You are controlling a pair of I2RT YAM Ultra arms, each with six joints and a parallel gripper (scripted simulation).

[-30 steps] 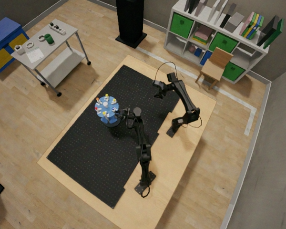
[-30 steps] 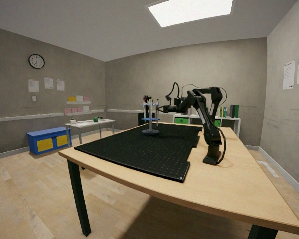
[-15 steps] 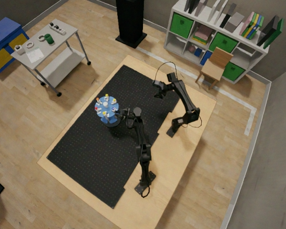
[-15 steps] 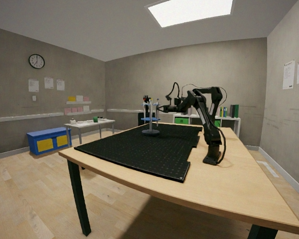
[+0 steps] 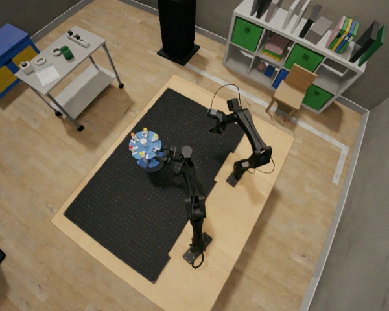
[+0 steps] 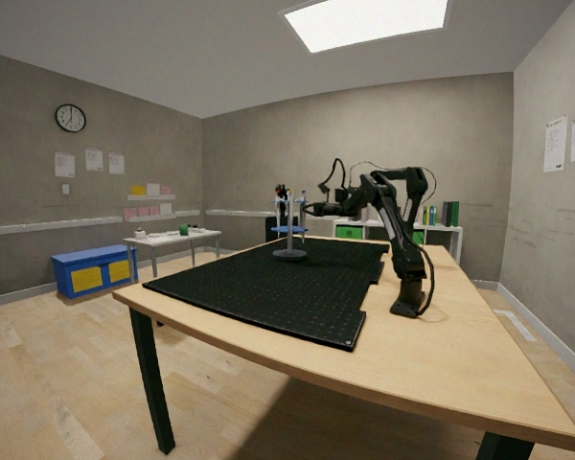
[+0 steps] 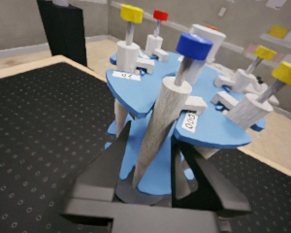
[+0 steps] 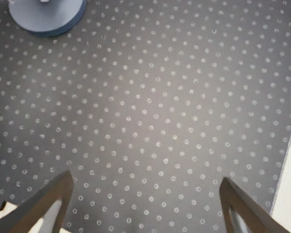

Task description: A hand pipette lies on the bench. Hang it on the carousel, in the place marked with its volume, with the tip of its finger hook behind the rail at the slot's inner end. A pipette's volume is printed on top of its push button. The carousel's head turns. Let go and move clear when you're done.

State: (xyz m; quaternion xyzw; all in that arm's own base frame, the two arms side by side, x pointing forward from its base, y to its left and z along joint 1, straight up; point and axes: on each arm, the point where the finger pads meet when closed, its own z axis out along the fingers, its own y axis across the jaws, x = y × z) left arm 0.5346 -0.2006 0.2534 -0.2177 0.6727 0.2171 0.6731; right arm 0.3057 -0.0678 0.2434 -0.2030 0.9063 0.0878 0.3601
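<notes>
My left gripper is now 10 mm short of the white hand pipette, 10 mm to the left of it and 30 mm above it.
</notes>
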